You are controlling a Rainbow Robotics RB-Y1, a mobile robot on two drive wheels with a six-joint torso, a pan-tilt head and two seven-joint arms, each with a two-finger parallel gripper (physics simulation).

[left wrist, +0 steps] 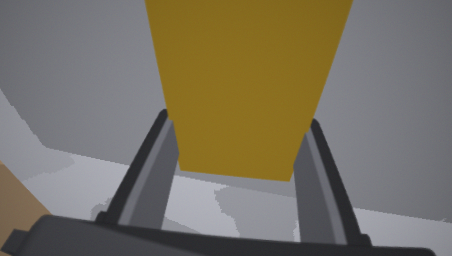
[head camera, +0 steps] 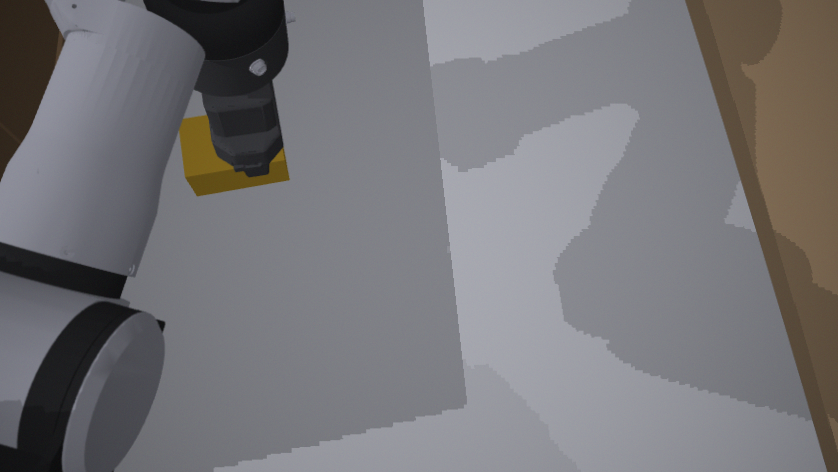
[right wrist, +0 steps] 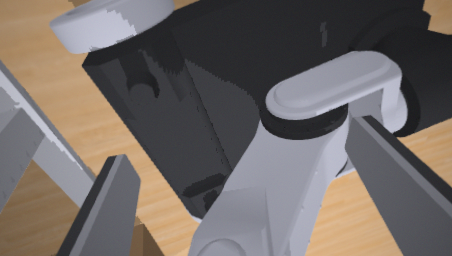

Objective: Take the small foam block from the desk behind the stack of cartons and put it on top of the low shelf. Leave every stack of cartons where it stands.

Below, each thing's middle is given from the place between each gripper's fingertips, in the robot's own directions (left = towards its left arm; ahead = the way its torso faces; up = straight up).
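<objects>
Measured from my right hand, I find the yellow foam block (head camera: 206, 173) 37 cm to the left of it, 62 cm ahead of it and 28 cm above it.
My left hand, for its part, is 2 cm to the right of the yellow foam block and 1 cm above it.
</objects>
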